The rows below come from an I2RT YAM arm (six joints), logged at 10 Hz.
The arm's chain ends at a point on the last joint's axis. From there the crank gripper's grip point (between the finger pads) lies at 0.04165 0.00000 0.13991 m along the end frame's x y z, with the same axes.
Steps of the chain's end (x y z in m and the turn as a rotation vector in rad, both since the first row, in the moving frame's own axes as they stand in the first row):
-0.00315, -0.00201, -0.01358, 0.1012, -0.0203, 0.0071
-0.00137, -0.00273, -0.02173, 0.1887, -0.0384, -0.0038
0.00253, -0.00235, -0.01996, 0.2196, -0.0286, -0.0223
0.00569, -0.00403, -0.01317, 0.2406, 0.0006, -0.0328
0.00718, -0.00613, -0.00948, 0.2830, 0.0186, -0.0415
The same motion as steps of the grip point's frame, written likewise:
-0.00594, -0.01590, -0.01347, 0.1012, -0.0203, 0.0071
-0.00679, -0.02927, -0.02274, 0.1887, -0.0384, -0.0038
-0.00181, -0.03383, -0.02230, 0.2196, -0.0286, -0.0223
0.00520, -0.03871, -0.01739, 0.2406, 0.0006, -0.0328
0.00889, -0.04683, -0.01608, 0.2830, 0.0186, -0.0415

